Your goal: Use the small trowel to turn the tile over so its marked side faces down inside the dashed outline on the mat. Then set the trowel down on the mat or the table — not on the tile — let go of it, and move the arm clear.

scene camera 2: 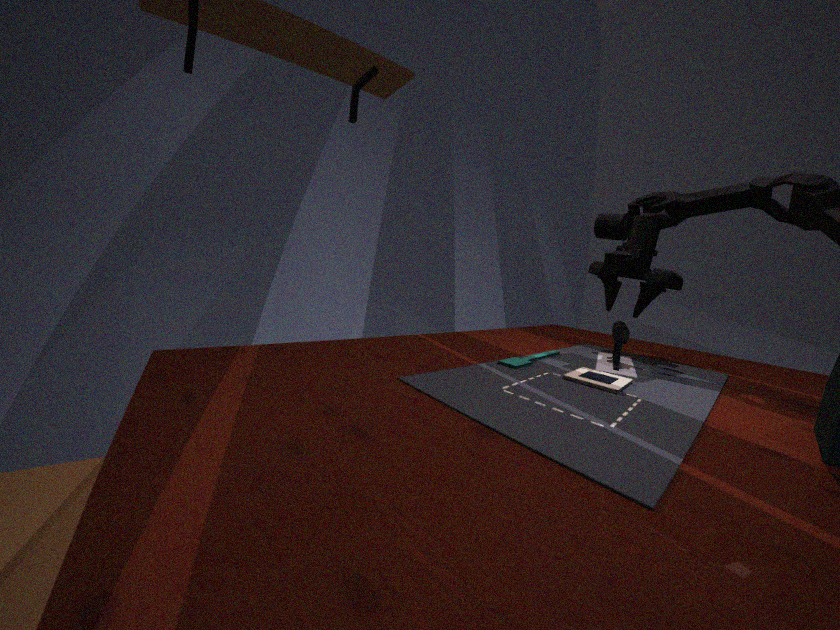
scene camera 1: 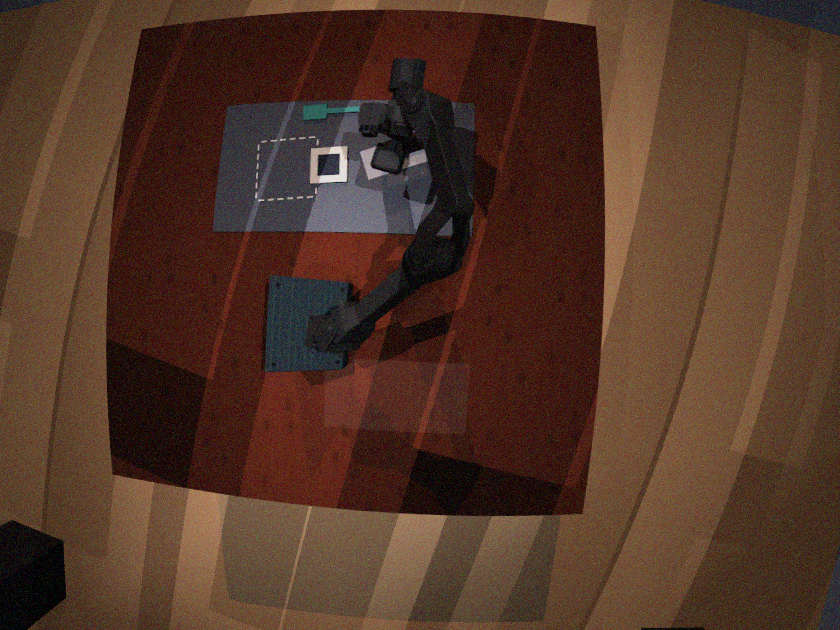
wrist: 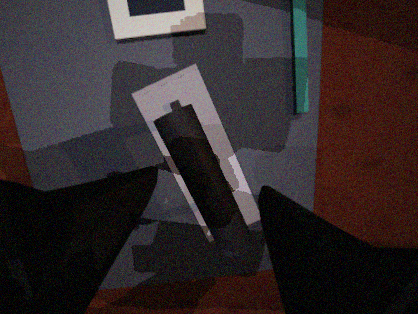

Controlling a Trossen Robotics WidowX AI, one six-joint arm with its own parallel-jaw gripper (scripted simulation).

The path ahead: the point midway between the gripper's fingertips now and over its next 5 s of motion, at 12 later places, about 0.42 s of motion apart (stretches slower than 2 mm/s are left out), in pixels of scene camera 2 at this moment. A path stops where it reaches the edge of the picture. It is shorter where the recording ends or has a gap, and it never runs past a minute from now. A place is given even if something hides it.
My gripper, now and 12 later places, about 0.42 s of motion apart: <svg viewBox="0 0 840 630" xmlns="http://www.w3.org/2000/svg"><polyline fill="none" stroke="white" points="620,313 619,315 620,318 622,321 621,319 622,320 626,324 630,326 626,329 617,334 609,339 606,341 608,325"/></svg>
